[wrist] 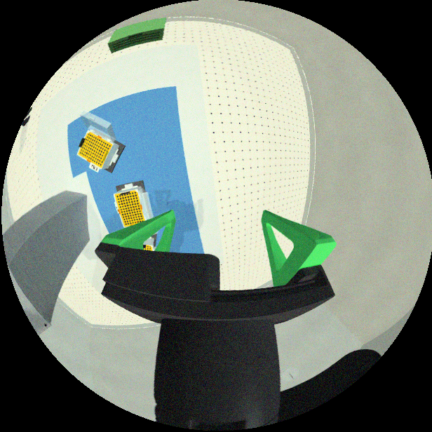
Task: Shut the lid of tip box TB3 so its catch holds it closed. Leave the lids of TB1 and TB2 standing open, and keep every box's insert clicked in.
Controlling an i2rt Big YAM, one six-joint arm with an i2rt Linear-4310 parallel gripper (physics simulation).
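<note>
A tip box [96,149] with a yellow insert sits at the upper left, its clear lid [100,123] standing open; its label is too small to read surely. A second tip box [130,207] with a yellow insert is nearer, left of the fingers, with clear lid material along its right side. A third tip box [148,247] shows in part through the left finger's opening; its lid is hidden. I cannot tell which box is TB3. My gripper [218,214] is wide open and empty, to the right of the boxes.
The boxes stand on a blue mat [155,125] over a pale sheet [187,65] on a perforated table top [250,125]. A green slotted block [137,36] is at the far edge. A large grey shape [50,240] is at the left.
</note>
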